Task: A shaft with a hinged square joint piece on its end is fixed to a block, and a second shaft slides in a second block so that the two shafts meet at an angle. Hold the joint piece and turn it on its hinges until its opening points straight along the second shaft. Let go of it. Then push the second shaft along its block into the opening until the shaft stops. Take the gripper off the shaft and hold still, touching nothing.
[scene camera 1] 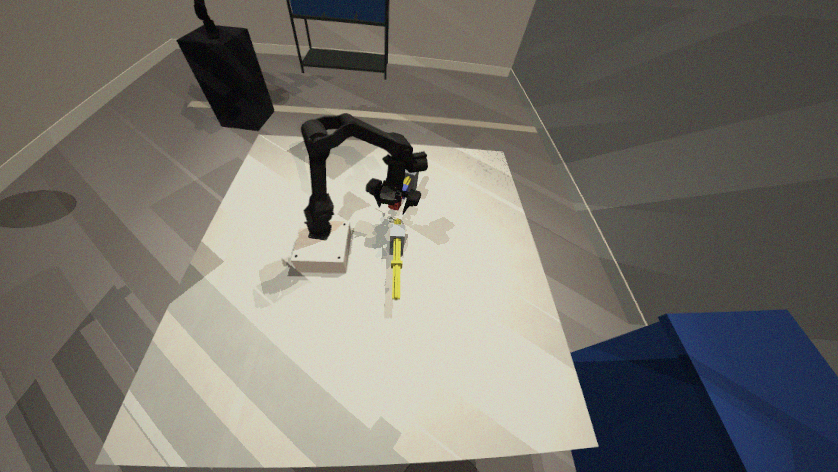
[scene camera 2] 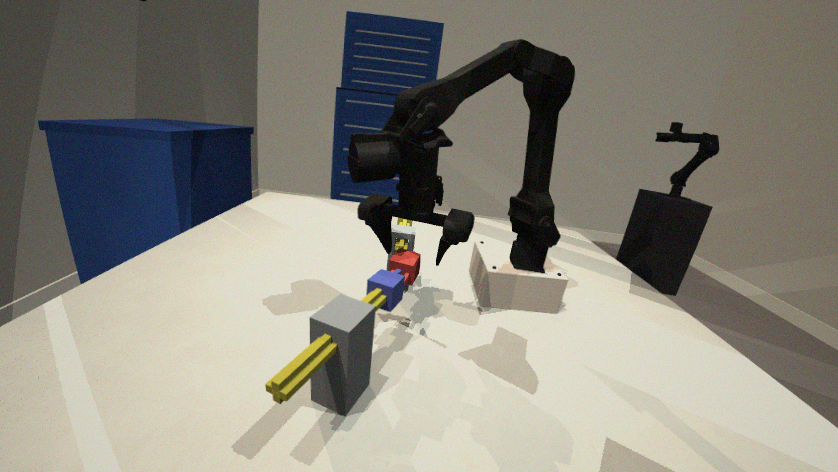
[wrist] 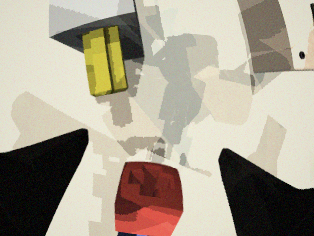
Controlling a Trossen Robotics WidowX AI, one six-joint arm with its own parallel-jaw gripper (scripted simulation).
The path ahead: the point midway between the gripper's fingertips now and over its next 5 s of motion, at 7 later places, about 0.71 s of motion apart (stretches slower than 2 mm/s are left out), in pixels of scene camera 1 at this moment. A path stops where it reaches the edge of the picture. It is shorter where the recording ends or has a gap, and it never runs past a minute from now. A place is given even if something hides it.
The gripper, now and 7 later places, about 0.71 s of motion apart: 391,210; 394,208; 393,212; 397,213; 396,212; 398,205; 400,193; 399,182
